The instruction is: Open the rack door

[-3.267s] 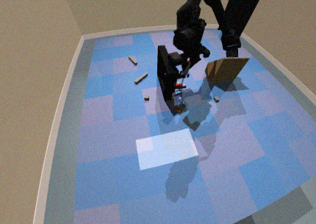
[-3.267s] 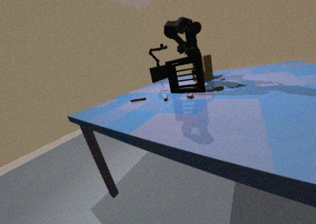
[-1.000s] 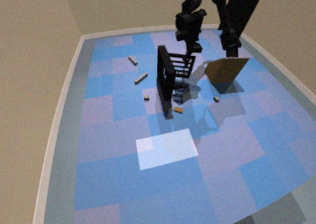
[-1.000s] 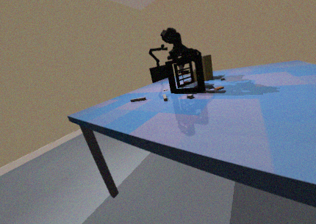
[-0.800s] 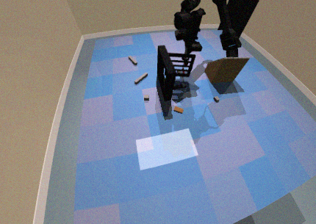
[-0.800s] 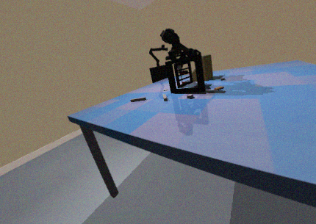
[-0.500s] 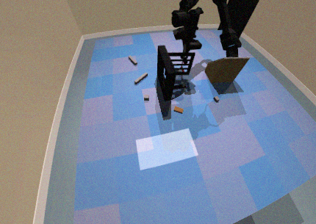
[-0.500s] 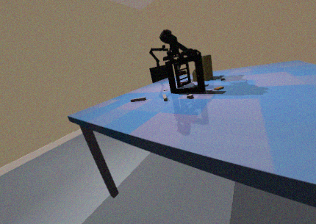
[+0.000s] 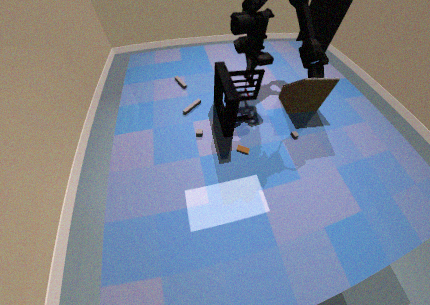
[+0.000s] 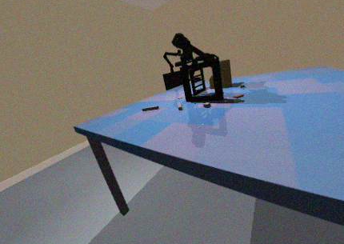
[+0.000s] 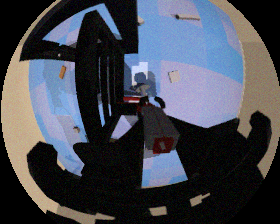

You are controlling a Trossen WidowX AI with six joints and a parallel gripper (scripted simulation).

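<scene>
Right now my gripper tip is 20 mm above the grey handle and 10 mm short of it. Round my gripper tip: orange piece (280 mm to the left, 130 mm below, 130 mm ahead).
</scene>
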